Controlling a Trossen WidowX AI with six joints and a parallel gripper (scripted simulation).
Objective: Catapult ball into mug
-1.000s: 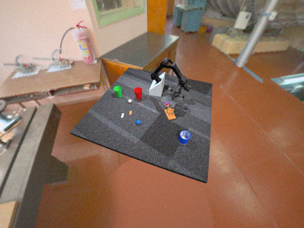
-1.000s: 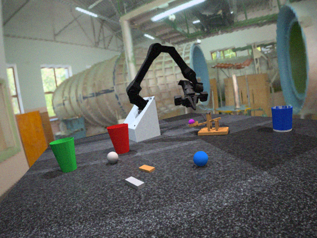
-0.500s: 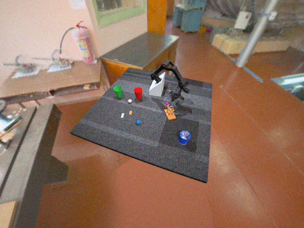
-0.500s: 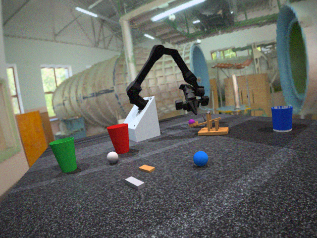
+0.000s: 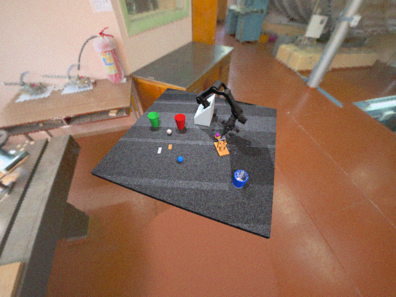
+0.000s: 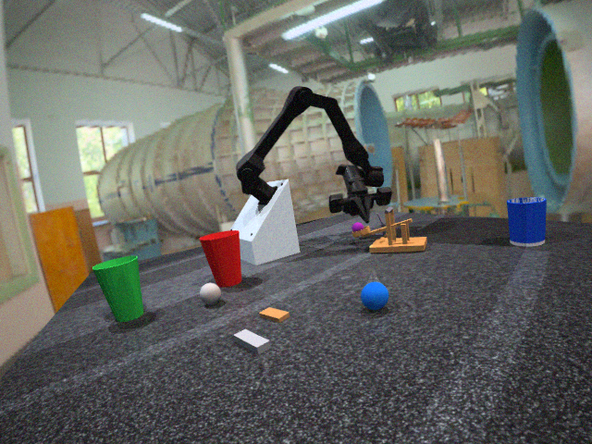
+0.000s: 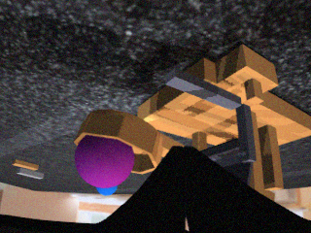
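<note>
Now: the purple ball 5 cm to the right of my gripper tip, 1 cm below it and 1 cm ahead of it. Also, from my gripper tip: blue ball 30 cm ahead, 28 cm to the right, 5 cm below; then red cup 40 cm to the right, 7 cm behind, 4 cm below; then catapult 6 cm ahead, 2 cm below, 1 cm to the right.
</note>
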